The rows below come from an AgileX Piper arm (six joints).
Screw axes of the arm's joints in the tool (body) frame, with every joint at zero. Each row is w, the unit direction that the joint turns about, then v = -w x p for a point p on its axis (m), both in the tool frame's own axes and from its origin. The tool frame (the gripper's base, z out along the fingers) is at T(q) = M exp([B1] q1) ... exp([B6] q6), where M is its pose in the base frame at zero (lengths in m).
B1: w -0.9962 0 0.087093 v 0.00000 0.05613 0.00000
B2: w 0 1 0 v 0.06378 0.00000 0.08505
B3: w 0 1 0 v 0.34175 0.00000 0.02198
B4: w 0 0 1 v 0.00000 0.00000 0.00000
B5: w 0 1 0 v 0.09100 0.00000 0.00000
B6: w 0 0 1 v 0.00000 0.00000 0.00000
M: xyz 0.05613 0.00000 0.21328 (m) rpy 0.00 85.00 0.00 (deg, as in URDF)
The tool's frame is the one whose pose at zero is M.
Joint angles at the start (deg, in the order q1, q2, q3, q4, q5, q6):
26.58 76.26 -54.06 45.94 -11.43 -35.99
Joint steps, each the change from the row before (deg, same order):
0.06 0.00 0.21 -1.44 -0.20 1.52
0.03 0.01 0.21 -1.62 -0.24 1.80
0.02 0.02 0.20 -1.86 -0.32 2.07
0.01 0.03 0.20 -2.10 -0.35 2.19
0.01 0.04 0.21 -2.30 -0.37 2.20
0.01 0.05 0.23 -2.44 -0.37 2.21
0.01 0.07 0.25 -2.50 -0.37 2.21
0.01 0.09 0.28 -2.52 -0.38 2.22
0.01 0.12 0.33 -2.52 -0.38 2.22
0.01 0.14 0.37 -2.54 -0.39 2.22
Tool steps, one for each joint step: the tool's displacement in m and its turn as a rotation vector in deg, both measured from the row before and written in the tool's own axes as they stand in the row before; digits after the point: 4 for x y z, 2 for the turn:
0.0008 0.0003 -0.0001 -0.14 -0.12 0.07
0.0007 0.0002 0.0000 -0.14 -0.16 0.18
0.0005 0.0002 0.0000 -0.15 -0.26 0.22
0.0005 0.0002 0.0001 -0.19 -0.30 0.11
0.0005 0.0003 0.0001 -0.25 -0.32 -0.08
0.0007 0.0003 0.0001 -0.31 -0.29 -0.20
0.0009 0.0004 0.0002 -0.35 -0.25 -0.26
0.0012 0.0004 0.0002 -0.38 -0.20 -0.27
0.0016 0.0004 0.0003 -0.41 -0.11 -0.28
0.0020 0.0005 0.0004 -0.44 -0.05 -0.29

